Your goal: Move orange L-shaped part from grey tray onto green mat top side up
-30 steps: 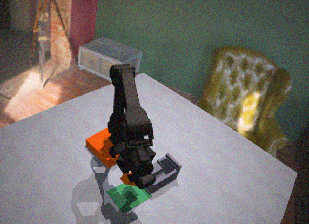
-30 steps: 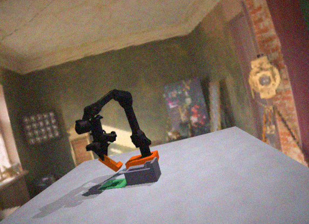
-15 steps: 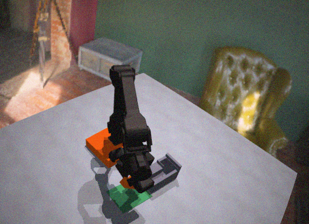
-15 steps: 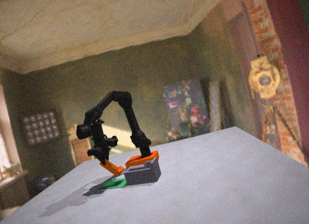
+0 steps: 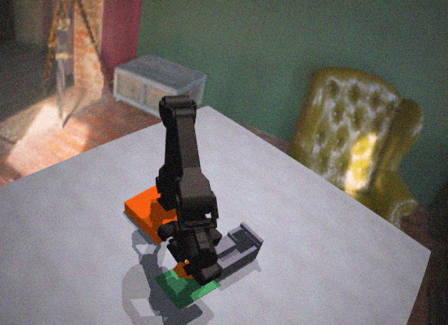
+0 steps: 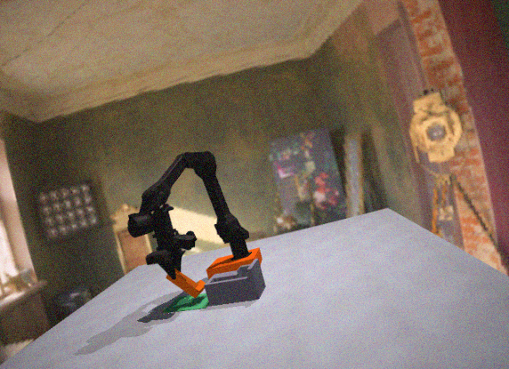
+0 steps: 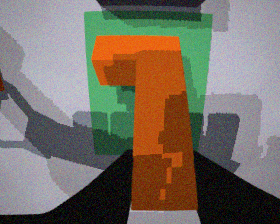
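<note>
The green mat is 10 cm below my gripper tip and 2 cm to the left of it. From my gripper tip the other things lie so: orange L-shaped part 3 cm to the left, 3 cm below, 2 cm behind.
</note>
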